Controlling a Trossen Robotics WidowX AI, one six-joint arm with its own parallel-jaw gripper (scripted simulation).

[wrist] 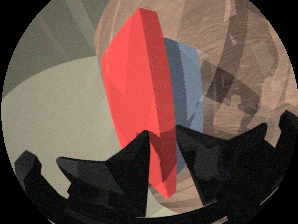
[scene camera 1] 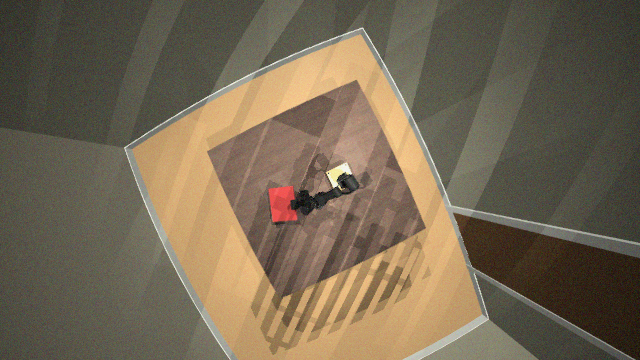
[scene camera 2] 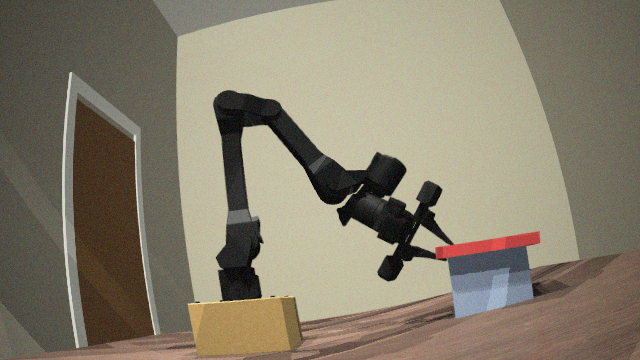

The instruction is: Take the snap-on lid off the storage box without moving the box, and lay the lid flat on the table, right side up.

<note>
I see my gripper (scene camera 2: pixel 450 253) and a red lid (scene camera 2: pixel 525 239).
The red lid shows as well in the wrist view (wrist: pixel 136 73) and in scene camera 1 (scene camera 1: pixel 280 197). My gripper also shows in the wrist view (wrist: pixel 161 132).
</note>
